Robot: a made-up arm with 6 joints.
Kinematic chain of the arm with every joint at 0, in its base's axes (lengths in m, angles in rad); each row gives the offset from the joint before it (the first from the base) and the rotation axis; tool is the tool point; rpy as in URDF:
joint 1: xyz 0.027 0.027 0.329 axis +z
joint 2: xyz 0 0.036 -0.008 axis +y
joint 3: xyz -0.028 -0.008 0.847 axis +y
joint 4: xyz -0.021 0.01 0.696 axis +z
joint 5: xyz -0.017 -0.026 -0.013 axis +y
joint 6: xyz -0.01 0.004 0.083 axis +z
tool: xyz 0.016 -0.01 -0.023 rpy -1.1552 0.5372 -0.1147
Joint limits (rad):
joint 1: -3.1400..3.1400
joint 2: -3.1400..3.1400
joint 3: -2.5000..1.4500
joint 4: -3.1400..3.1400
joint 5: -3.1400..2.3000
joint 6: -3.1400..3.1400
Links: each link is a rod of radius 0.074 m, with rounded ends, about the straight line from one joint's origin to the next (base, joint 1, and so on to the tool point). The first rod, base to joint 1, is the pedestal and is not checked.
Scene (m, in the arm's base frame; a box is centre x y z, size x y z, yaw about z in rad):
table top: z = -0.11
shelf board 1: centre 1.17 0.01 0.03 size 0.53 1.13 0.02 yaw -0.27
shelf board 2: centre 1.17 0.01 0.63 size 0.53 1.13 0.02 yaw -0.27
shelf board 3: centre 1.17 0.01 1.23 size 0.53 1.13 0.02 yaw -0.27
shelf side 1: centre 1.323 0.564 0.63 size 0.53 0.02 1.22 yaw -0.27
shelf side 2: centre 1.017 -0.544 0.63 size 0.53 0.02 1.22 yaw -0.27
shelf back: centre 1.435 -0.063 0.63 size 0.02 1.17 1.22 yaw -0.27
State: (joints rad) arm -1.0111 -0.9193 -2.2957 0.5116 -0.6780 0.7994
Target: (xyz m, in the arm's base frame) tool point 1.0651 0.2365 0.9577
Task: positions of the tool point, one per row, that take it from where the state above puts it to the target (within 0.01 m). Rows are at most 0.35 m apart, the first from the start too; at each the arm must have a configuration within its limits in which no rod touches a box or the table.
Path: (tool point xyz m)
1: -0.1701 0.7005 0.1293
2: 0.0201 0.8419 0.2066
3: 0.2689 0.9092 0.3138
4: 0.5414 0.8780 0.4476
5: 0.7930 0.7423 0.6036
6: 0.9791 0.5169 0.7758
7: 1.0651 0.2365 0.9577

